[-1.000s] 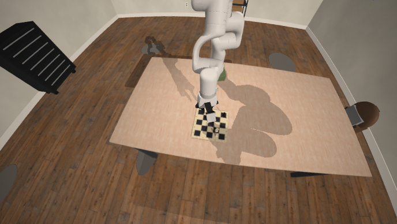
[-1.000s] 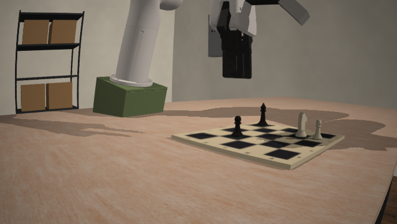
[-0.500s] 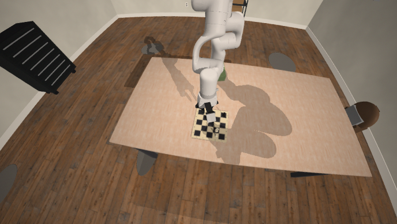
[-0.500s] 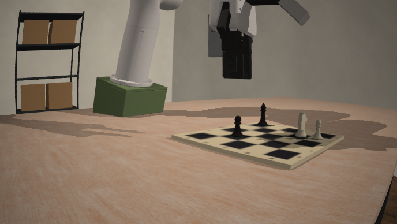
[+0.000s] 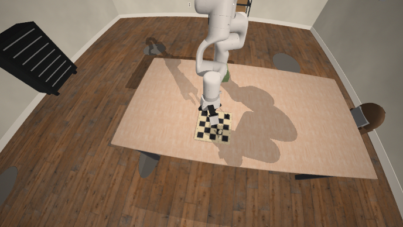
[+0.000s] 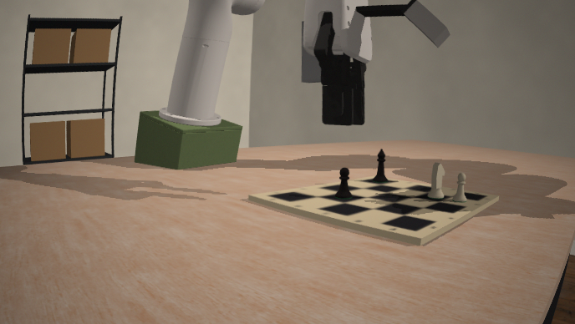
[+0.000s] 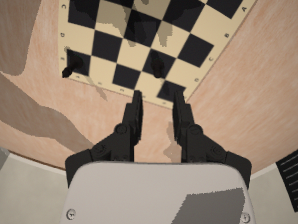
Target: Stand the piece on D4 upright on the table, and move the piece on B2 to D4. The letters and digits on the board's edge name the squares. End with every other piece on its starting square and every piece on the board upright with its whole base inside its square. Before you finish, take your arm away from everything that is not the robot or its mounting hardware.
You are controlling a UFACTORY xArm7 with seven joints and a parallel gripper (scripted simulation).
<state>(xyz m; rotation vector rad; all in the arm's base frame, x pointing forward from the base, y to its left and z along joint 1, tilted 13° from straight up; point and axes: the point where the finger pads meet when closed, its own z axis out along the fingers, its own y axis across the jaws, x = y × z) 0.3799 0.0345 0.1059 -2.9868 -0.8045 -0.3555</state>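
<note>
Right now the black pawn is 8 cm below my hand. Round my hand: chessboard 10 cm below, 4 cm to the left, 3 cm ahead; white knight 9 cm to the left, 8 cm below, 7 cm ahead; black bishop 11 cm to the left, 8 cm below, 5 cm behind.
</note>
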